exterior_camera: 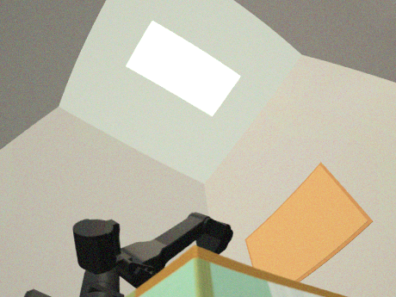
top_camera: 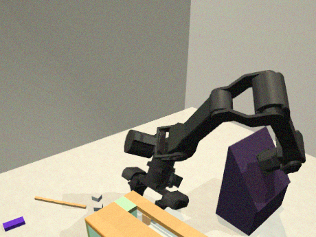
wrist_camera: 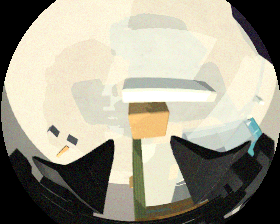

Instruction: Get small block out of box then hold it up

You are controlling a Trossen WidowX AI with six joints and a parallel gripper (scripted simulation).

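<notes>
Right now the block is 2 cm below my gripper tip and 2 cm behind it. Round my gripper tip: box 19 cm to the left, 3 cm ahead, 3 cm above; orange stick 20 cm to the right, 16 cm ahead, 3 cm below.
</notes>
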